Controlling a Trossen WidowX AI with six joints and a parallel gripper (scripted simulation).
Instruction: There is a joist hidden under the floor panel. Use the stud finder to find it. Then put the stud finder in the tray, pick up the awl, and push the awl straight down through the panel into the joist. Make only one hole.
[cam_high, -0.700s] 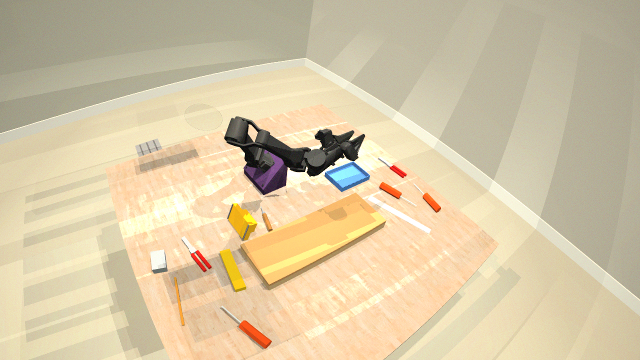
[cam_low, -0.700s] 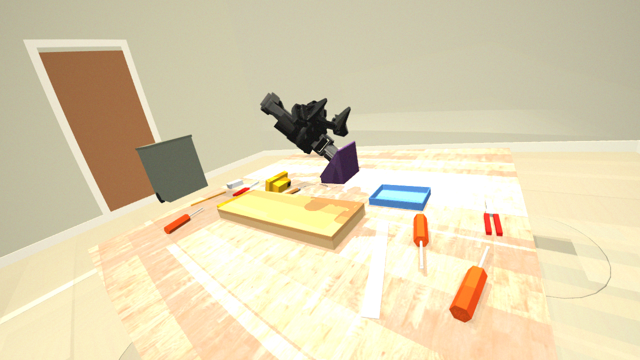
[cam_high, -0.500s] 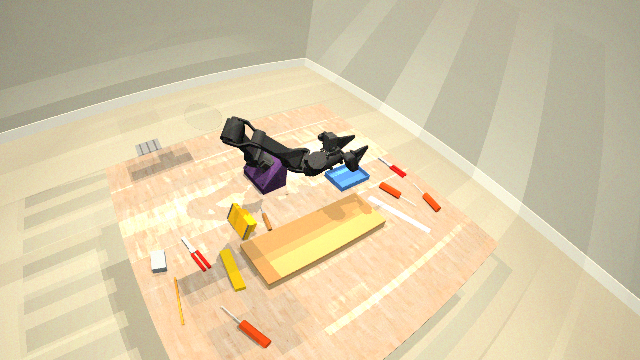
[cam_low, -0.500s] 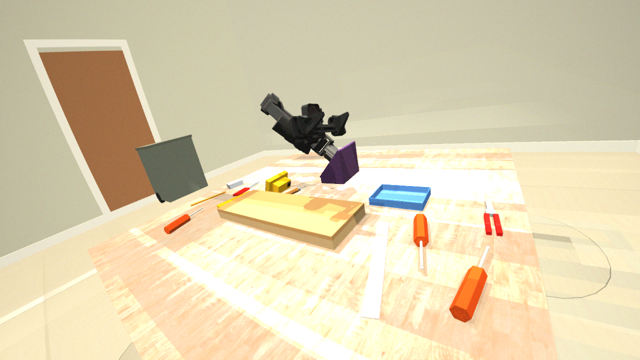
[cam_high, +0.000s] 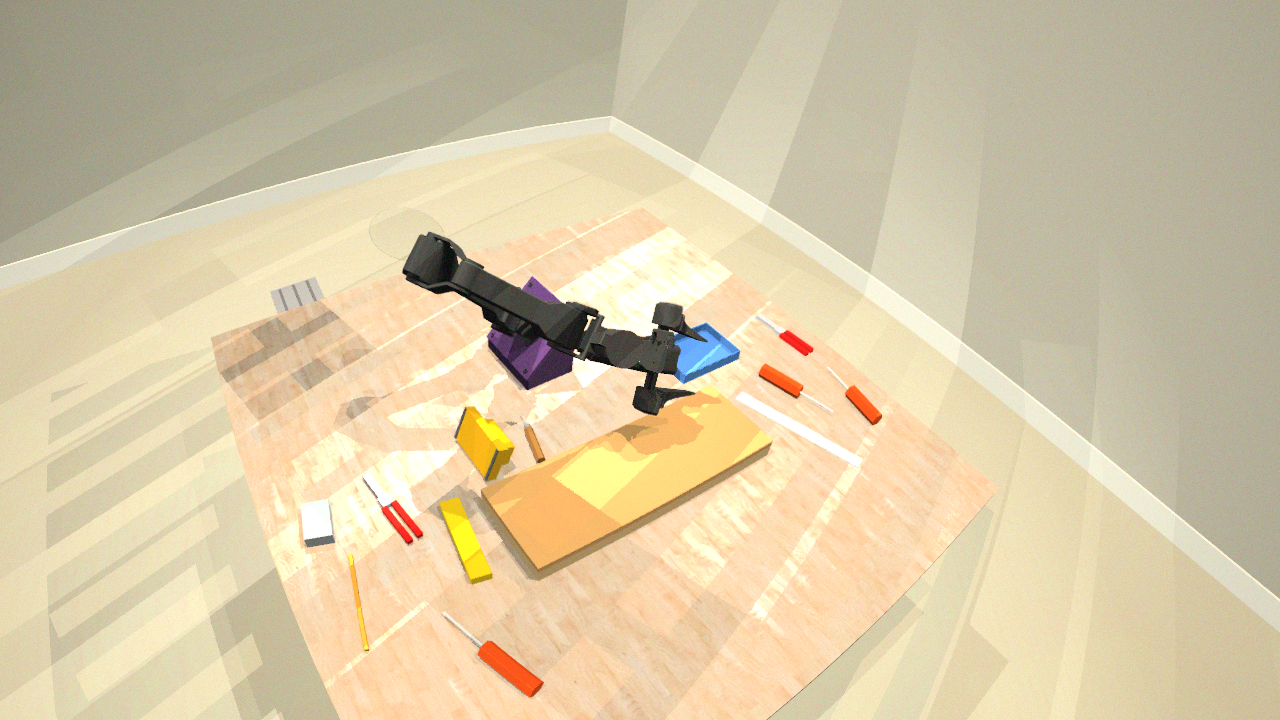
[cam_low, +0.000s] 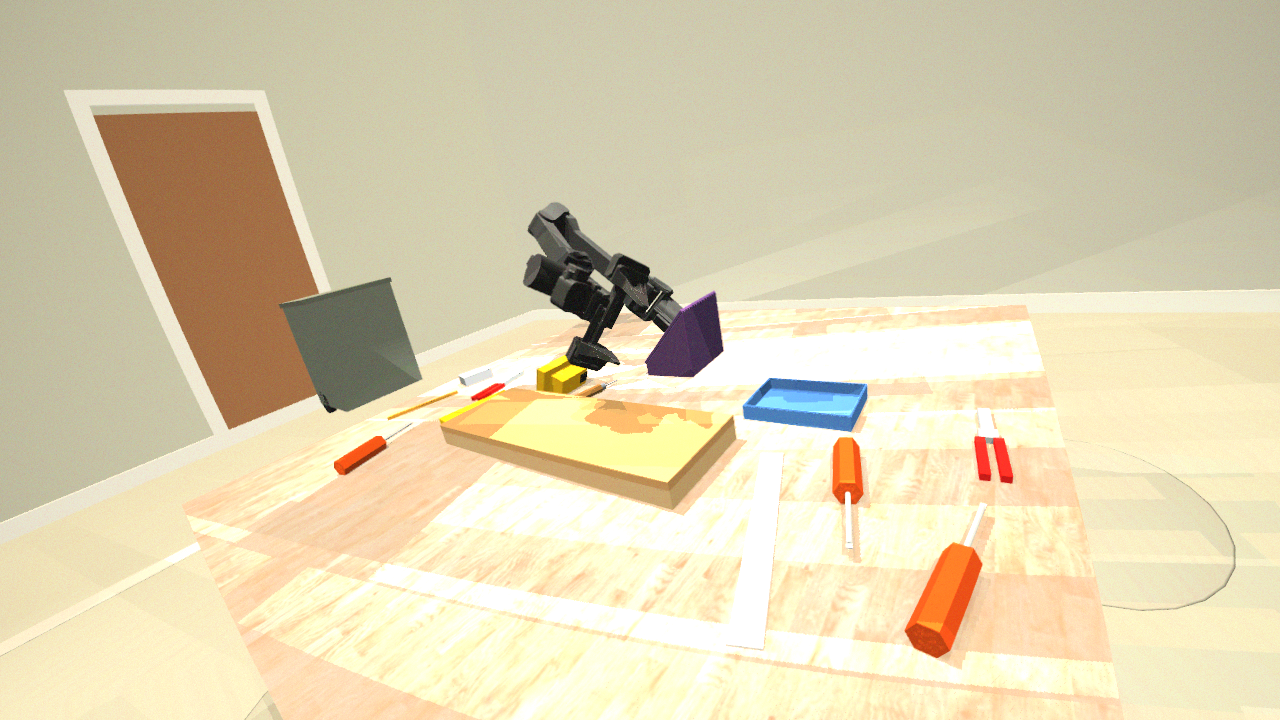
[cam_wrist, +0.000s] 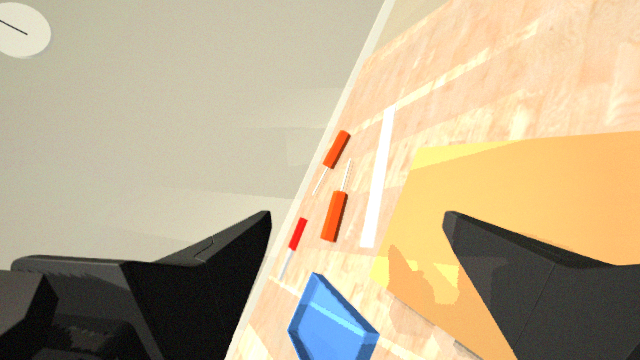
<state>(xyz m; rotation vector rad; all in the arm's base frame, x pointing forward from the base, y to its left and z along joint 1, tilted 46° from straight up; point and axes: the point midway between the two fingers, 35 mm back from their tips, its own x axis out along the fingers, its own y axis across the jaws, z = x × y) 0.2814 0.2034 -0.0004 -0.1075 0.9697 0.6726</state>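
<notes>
Right now the yellow stud finder is 130 mm behind my gripper tip, 340 mm to the right of it and 150 mm below it. Also, from my gripper tip: awl (120 mm behind, 260 mm to the right, 170 mm below); white strip (90 mm ahead, 240 mm to the left, 180 mm below); blue tray (190 mm behind, 160 mm to the left, 160 mm below).
</notes>
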